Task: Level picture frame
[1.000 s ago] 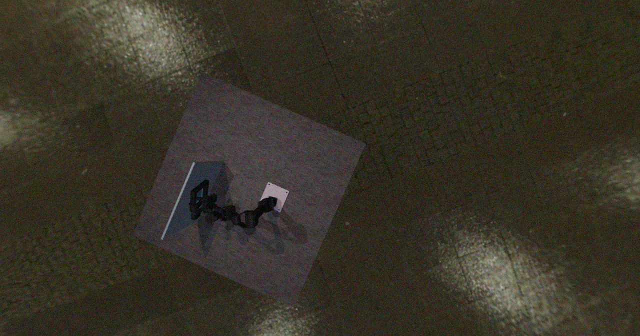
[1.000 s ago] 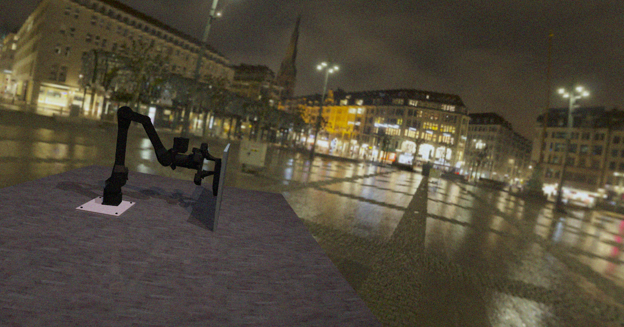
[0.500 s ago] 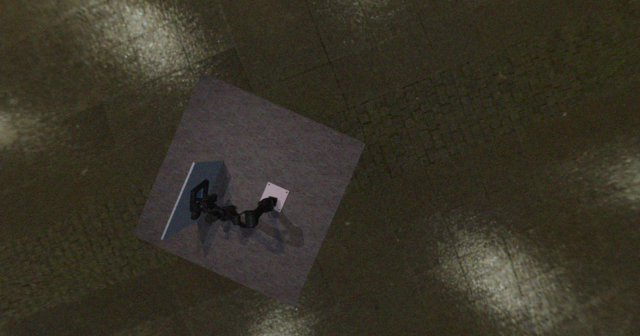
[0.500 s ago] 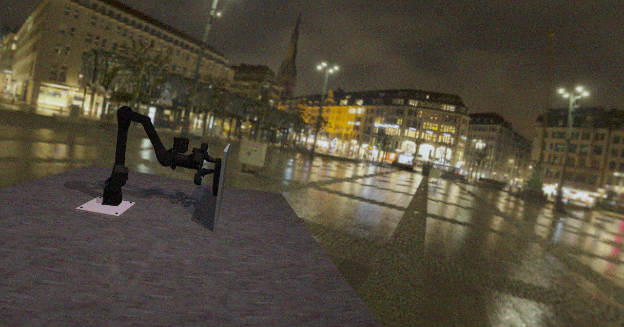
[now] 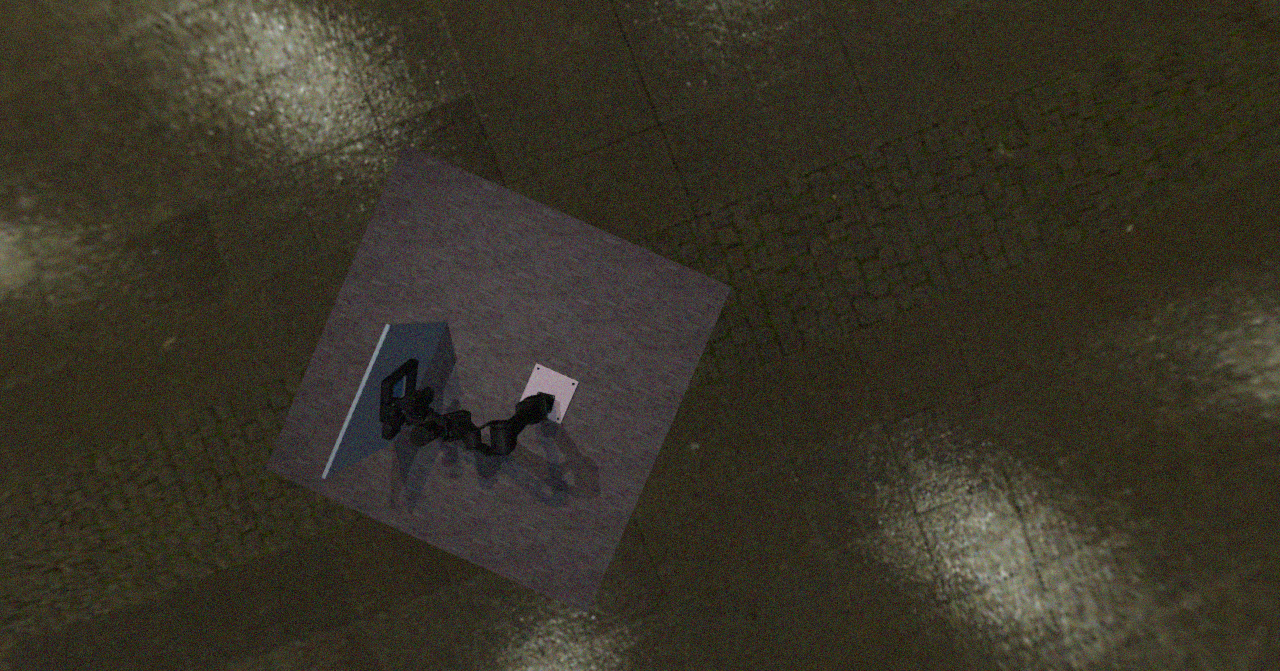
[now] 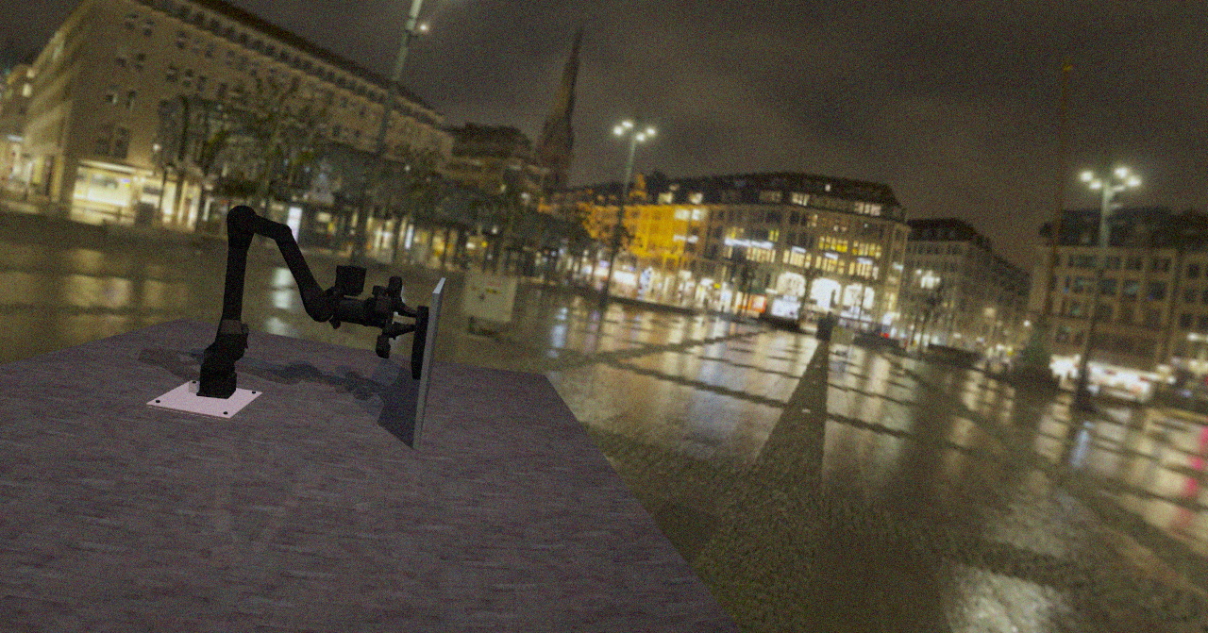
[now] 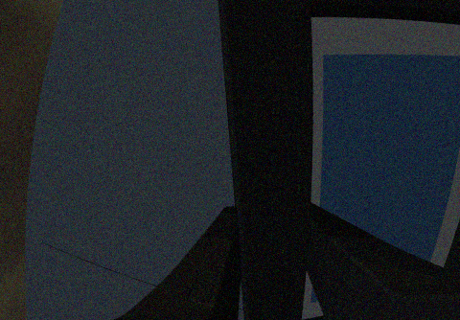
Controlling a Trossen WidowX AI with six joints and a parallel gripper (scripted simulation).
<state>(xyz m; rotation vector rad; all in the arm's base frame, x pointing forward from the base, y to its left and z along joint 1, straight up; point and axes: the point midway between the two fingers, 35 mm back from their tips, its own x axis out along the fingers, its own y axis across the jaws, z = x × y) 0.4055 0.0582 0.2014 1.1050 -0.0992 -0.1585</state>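
The picture frame lies 2 cm to the right of my gripper tip and 5 cm below it. Also, from my gripper tip: wall panel 1 cm ahead, 1 cm to the right, 6 cm below.
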